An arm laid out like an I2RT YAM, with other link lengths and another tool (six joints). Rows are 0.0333 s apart.
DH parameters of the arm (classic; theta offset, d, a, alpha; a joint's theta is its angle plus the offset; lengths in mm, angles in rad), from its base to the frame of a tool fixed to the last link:
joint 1: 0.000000 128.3 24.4 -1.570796
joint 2: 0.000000 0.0 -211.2 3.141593
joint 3: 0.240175 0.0 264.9 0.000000
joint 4: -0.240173 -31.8 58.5 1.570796
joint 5: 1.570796 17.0 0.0 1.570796
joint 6: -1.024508 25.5 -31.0 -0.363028
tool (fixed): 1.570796 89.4 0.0 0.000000
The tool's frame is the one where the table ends.
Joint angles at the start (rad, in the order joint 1, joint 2, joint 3, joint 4, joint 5, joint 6):
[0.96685 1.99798 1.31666 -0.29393 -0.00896 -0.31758]
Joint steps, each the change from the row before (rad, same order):
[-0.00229 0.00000 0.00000 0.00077 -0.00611 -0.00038]
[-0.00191 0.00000 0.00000 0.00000 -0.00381 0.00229]
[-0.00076 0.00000 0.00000 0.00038 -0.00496 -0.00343]
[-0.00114 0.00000 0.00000 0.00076 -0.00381 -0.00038]
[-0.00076 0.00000 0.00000 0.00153 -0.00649 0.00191]
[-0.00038 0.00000 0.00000 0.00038 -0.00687 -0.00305]
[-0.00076 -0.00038 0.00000 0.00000 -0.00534 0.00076]
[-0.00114 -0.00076 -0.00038 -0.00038 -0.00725 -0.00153]
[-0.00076 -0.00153 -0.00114 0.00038 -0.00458 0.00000]
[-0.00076 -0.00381 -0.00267 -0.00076 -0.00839 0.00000]
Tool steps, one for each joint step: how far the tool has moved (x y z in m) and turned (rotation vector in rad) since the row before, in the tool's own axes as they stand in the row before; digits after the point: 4 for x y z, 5 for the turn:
[0.0001 -0.0002 0.0003 -0.00083 -0.00488 0.00129]
[0.0002 0.0000 0.0002 -0.00193 -0.00267 0.00341]
[-0.0002 -0.0001 0.0001 0.00039 -0.00450 -0.00286]
[0.0000 -0.0002 0.0001 -0.00015 -0.00326 0.00053]
[-0.0006 -0.0001 0.0000 -0.00075 -0.00626 0.00238]
[-0.0005 0.0000 0.0000 -0.00007 -0.00657 -0.00297]
[-0.0003 0.0000 -0.0001 -0.00114 -0.00488 0.00103]
[-0.0003 0.0000 -0.0001 -0.00113 -0.00645 -0.00106]
[-0.0001 0.0000 -0.0003 -0.00034 -0.00423 0.00049]
[-0.0004 0.0002 -0.0008 -0.00149 -0.00785 0.00008]

